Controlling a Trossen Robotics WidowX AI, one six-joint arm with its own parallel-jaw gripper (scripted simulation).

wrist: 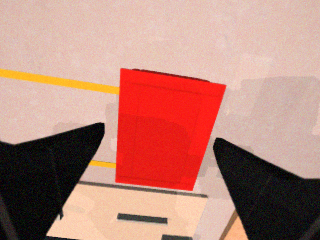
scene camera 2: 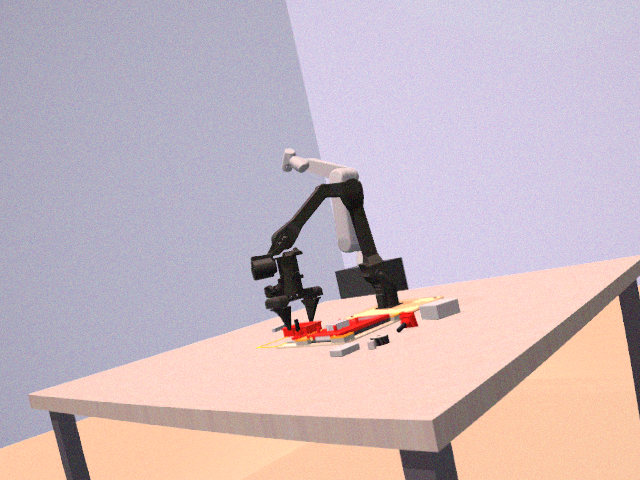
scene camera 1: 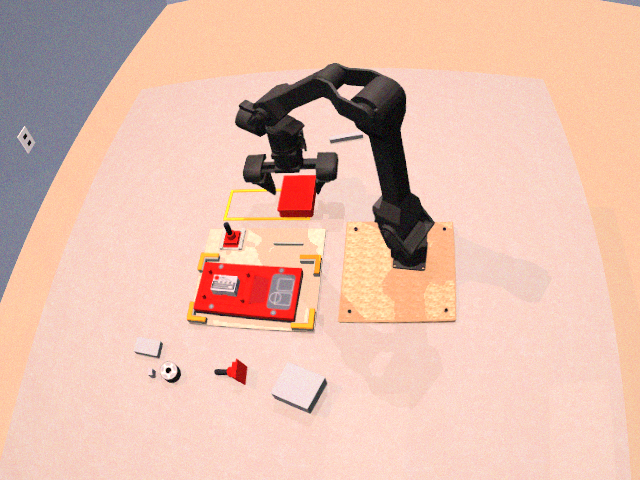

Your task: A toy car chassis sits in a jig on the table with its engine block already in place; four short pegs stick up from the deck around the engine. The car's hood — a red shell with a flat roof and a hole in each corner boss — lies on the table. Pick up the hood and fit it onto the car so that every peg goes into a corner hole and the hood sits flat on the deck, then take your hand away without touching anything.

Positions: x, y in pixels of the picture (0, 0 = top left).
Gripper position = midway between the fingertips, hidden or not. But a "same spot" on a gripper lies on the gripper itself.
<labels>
The gripper shows in the wrist view (160, 135), in scene camera 2 and in scene camera 1. One and the same spot on the gripper: (scene camera 1: 266, 182) is (scene camera 2: 290, 311).
</labels>
